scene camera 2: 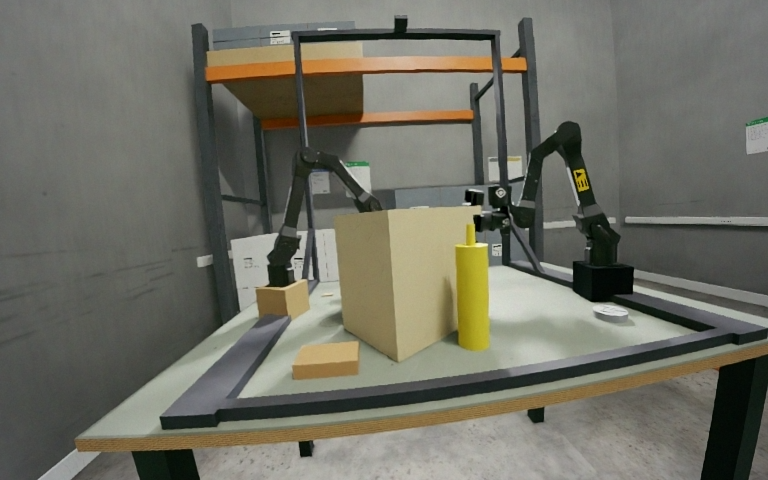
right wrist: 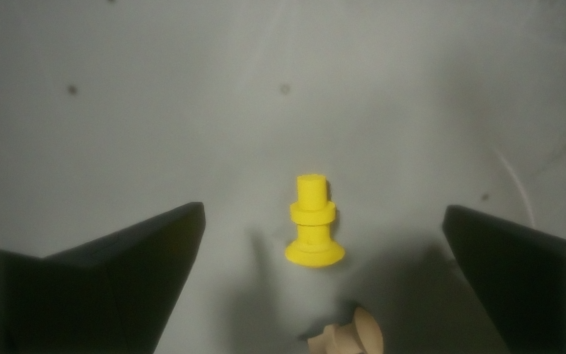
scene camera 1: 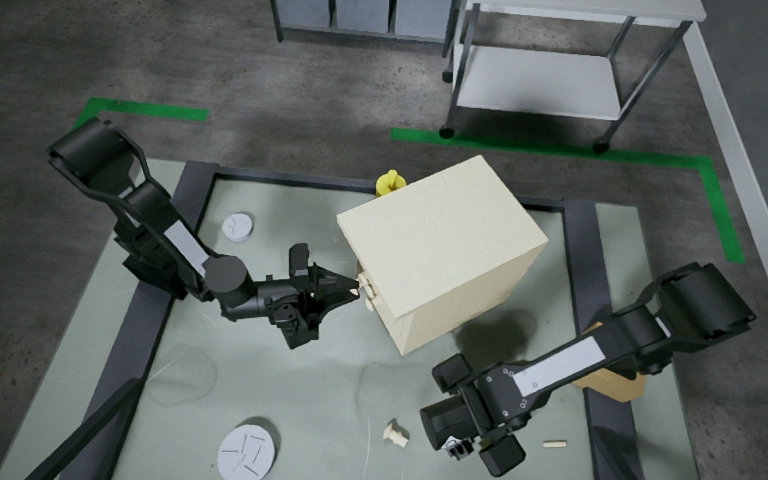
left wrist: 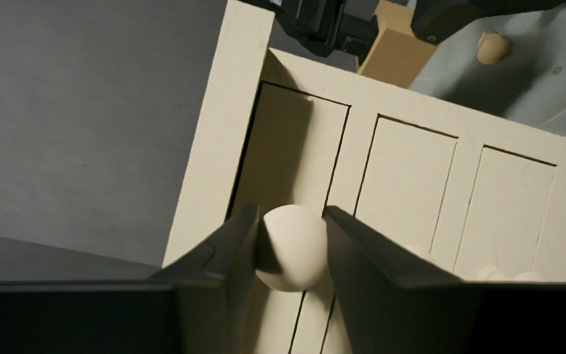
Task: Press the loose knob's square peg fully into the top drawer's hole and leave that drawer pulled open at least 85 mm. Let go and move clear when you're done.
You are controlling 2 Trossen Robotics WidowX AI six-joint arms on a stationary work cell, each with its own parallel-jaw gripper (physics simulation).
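Seen in the pictures: left gripper, fingertip midpoint: [scene camera 1: 359, 289] [left wrist: 291, 215]; right gripper, fingertip midpoint: [right wrist: 322, 215]; left arm's base at its link origin: [scene camera 2: 601, 263] [scene camera 1: 160, 252]; right arm's base at its link origin: [scene camera 2: 281, 284] [left wrist: 368, 40].
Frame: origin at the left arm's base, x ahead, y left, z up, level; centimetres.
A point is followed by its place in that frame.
Observation:
The cream cabinet [scene camera 1: 441, 237] @[x 50.9, y 15.6, z 17.8 cm] [scene camera 2: 368, 271] @[x 57.2, y 30.4, z 6.5 cm] has its top drawer [left wrist: 320, 145] @[x 48.0, y 5.5, z 11.7 cm] at the left of the left wrist view, its front near the frame around it. My left gripper [scene camera 1: 357, 287] @[x 41.8, y 3.5, z 13.4 cm] [scene camera 2: 480, 209] [left wrist: 291, 215] @[x 41.8, y 3.5, z 13.4 cm] is shut on a cream knob [left wrist: 292, 250] @[x 40.1, y 3.0, z 13.4 cm] in front of that drawer; its peg and the hole are hidden behind its round head. My right gripper [scene camera 1: 478, 416] @[x 66.2, y -4.2, z -4.8 cm] [right wrist: 322, 215] @[x 66.2, y -4.2, z -4.8 cm] is open and empty, pointing down over the table. A yellow knob [right wrist: 313, 220] @[x 67.1, y -3.1, z -6.9 cm] lies below it, between the fingers in view. A loose cream knob [scene camera 1: 395, 434] @[x 55.6, y -11.5, z -7.1 cm] lies on the table; a cream knob [right wrist: 345, 335] @[x 70.2, y 4.4, z -7.6 cm] also shows in the right wrist view.
A yellow cylinder [scene camera 1: 390, 183] @[x 37.8, y 26.2, z 12.1 cm] [scene camera 2: 472, 294] @[x 38.1, y 29.9, z 1.8 cm] stands behind the cabinet. White discs [scene camera 1: 236, 226] @[x 6.2, y 14.3, z -7.4 cm] [scene camera 1: 246, 452] @[x 32.9, y -24.4, z -6.6 cm] lie at the left. A small stick [scene camera 1: 554, 443] @[x 82.9, y -1.1, z -8.4 cm] lies front right, a flat tan block [scene camera 2: 326, 360] @[x 62.7, y 40.0, z -6.5 cm] beside the cabinet. A wooden block [scene camera 1: 614, 384] @[x 88.4, y 11.1, z -1.0 cm] [scene camera 2: 283, 300] @[x 84.2, y 21.2, z -3.0 cm] is under the right arm's base.

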